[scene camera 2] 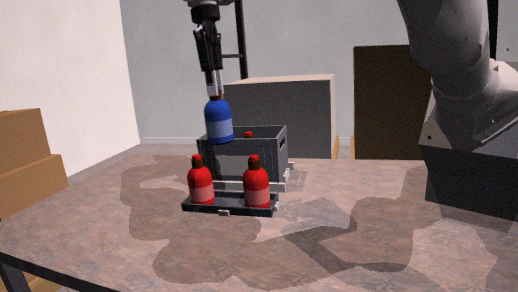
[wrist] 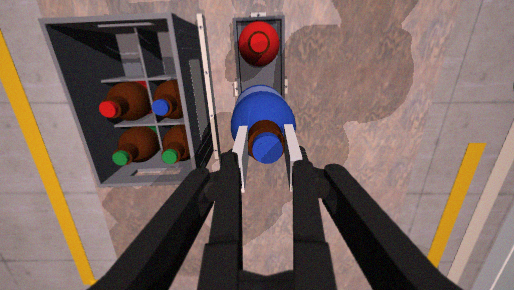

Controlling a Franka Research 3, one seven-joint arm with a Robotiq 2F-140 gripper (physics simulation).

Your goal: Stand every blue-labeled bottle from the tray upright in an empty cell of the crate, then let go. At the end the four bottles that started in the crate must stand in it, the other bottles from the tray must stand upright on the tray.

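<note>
My gripper (scene camera 2: 215, 92) (wrist: 266, 138) is shut on the neck of a blue-labeled bottle (scene camera 2: 219, 122) (wrist: 263, 107), which hangs upright above the tray and in front of the crate in the scene view. The dark tray (scene camera 2: 245, 211) (wrist: 257, 77) bears two upright red bottles (scene camera 2: 201, 185) (scene camera 2: 256, 187); a red bottle (wrist: 258, 44) shows at its far end in the wrist view. The grey crate (scene camera 2: 270, 160) (wrist: 181, 70) holds four brown bottles, with a red cap (wrist: 108, 109), a blue cap (wrist: 160, 107) and green caps (wrist: 120, 157) (wrist: 169, 156). The two cells at the crate's top end in the wrist view are empty.
White strips (scene camera 2: 250, 186) (wrist: 207, 75) lie along the crate's tray side. The crate's walls and dividers stand up around the cells. Cardboard boxes (scene camera 2: 30, 170) stand at the left, a large grey box (scene camera 2: 280, 115) behind the crate. The robot's base is at the right.
</note>
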